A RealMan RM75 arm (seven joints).
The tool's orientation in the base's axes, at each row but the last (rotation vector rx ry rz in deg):
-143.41 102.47 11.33
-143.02 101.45 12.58
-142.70 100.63 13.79
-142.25 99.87 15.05
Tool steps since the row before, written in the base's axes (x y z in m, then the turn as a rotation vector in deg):
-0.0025 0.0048 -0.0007 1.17 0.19 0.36
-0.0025 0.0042 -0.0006 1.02 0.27 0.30
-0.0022 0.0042 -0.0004 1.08 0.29 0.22
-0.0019 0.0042 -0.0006 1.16 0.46 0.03
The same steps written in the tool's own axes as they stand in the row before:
-0.0052 0.0008 0.0015 0.15 -1.16 -0.41
-0.0046 0.0009 0.0014 0.03 -1.04 -0.33
-0.0045 0.0006 0.0012 0.05 -1.11 -0.26
-0.0044 0.0003 0.0015 -0.05 -1.25 -0.05

